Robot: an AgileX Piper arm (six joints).
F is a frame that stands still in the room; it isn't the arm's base.
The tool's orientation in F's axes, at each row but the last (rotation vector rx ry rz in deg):
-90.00 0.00 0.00
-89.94 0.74 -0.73
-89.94 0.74 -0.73
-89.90 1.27 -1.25
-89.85 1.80 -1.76
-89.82 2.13 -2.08
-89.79 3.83 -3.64
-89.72 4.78 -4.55
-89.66 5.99 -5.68
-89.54 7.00 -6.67
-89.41 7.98 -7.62
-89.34 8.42 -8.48
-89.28 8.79 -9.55
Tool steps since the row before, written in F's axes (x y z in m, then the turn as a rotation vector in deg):
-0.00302 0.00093 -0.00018 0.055 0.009 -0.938
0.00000 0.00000 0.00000 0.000 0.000 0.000
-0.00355 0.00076 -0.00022 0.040 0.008 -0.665
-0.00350 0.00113 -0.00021 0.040 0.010 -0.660
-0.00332 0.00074 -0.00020 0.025 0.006 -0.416
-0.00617 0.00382 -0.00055 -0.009 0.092 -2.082
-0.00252 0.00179 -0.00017 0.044 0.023 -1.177
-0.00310 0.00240 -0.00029 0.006 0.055 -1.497
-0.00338 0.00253 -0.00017 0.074 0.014 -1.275
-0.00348 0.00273 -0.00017 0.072 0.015 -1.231
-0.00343 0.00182 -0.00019 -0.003 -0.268 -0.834
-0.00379 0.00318 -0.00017 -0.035 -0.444 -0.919
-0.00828 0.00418 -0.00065 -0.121 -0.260 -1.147
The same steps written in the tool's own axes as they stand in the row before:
-0.00302 0.00018 0.00093 0.055 0.938 0.009
0.00000 0.00000 0.00000 0.000 0.000 0.000
-0.00356 0.00022 0.00070 0.040 0.665 0.008
-0.00353 0.00021 0.00103 0.040 0.660 0.010
-0.00335 0.00020 0.00061 0.025 0.416 0.006
-0.00634 0.00056 0.00353 -0.012 2.082 0.086
-0.00266 0.00018 0.00157 0.045 1.177 0.024
-0.00333 0.00031 0.00207 0.004 1.497 0.051
-0.00368 0.00019 0.00207 0.076 1.275 0.019
-0.00385 0.00020 0.00217 0.074 1.231 0.020
-0.00369 0.00021 0.00120 0.047 0.832 -0.269
-0.00432 0.00019 0.00241 0.049 0.916 -0.449
-0.00896 0.00060 0.00241 -0.075 1.144 -0.288

